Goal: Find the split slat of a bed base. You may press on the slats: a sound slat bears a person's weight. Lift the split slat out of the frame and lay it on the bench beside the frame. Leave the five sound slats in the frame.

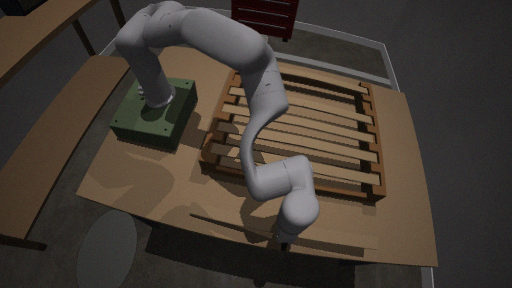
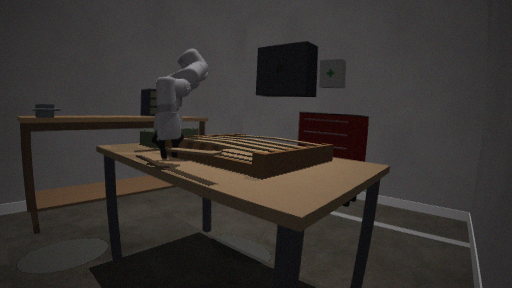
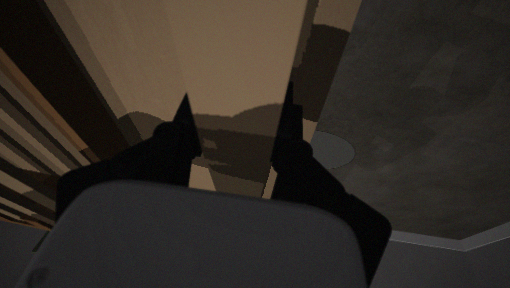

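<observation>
My gripper (image 1: pixel 284 246) (image 2: pixel 165 154) (image 3: pixel 246 94) is shut on a loose wooden slat (image 1: pixel 345 240) (image 2: pixel 196 151) (image 3: pixel 235 55), with one finger at each long edge. The slat is held low over the front strip of the bench (image 1: pixel 410 200) (image 2: pixel 320 190), roughly along its front edge, outside the bed frame (image 1: pixel 377 192) (image 2: pixel 295 161). A dark shadow strip shows below it. Several slats (image 1: pixel 350 173) lie across the frame; the arm hides parts of them. No split can be made out on the held slat; part of it is in the arm's shadow.
The arm stands on a green base block (image 1: pixel 175 120) at the bench's left and reaches over the frame. A wooden table (image 1: pixel 45 30) (image 2: pixel 75 120) stands beyond the left side. A red drawer cabinet (image 1: pixel 265 20) (image 2: pixel 332 135) stands behind the bench.
</observation>
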